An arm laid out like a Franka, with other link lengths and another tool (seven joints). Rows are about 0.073 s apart.
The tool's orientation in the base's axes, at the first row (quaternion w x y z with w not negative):
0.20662, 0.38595, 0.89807, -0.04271
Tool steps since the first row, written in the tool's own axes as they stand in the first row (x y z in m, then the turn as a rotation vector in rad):
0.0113, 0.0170, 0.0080, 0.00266, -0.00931, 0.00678
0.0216, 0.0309, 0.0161, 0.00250, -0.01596, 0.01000
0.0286, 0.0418, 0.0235, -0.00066, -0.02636, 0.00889
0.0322, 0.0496, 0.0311, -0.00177, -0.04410, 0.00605
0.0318, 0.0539, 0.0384, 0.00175, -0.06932, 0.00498
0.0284, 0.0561, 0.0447, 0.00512, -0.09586, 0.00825
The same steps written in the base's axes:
0.0078, 0.0176, -0.0104, -0.00597, -0.00631, -0.00802
0.0141, 0.0324, -0.0208, -0.00951, -0.01182, -0.01144
0.0200, 0.0430, -0.0295, -0.01533, -0.02096, -0.01001
0.0259, 0.0490, -0.0372, -0.02821, -0.03343, -0.00845
0.0317, 0.0501, -0.0434, -0.04867, -0.04841, -0.01098
0.0375, 0.0478, -0.0476, -0.06851, -0.06544, -0.01752

